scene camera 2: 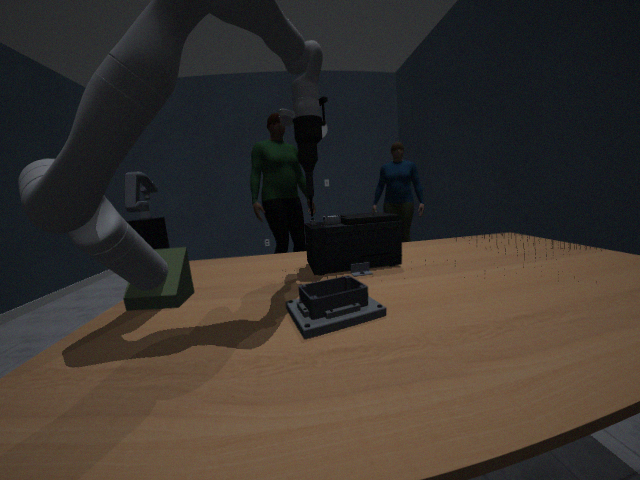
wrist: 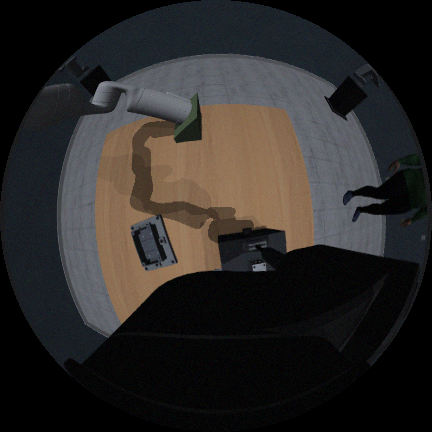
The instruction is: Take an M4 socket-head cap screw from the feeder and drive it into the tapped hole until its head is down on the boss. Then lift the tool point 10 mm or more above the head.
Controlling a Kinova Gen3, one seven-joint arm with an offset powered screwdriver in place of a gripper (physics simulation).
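Note:
My screwdriver (scene camera 2: 312, 218) (wrist: 258, 247) points down, its tip at the left end of the top of the black feeder (scene camera 2: 354, 248) (wrist: 231, 256), over the pale slotted strip seen in the wrist view. Whether the tip touches a screw or carries one is too small and dark to tell. A dark open-topped housing (scene camera 2: 333, 301) (wrist: 149, 244) sits on a grey base plate (scene camera 2: 343, 323) (wrist: 169, 247), nearer scene camera 2 than the feeder and well apart from the tool. The tapped hole and its boss cannot be made out.
A small grey bracket (scene camera 2: 360, 270) stands between feeder and housing. A pale block (scene camera 2: 330, 219) (wrist: 259, 266) is on the feeder top beside the tip. The arm's base stands on a green wedge (scene camera 2: 157, 300) (wrist: 194, 131). Two people stand beyond the wooden table (scene camera 2: 361, 392) (wrist: 250, 165).

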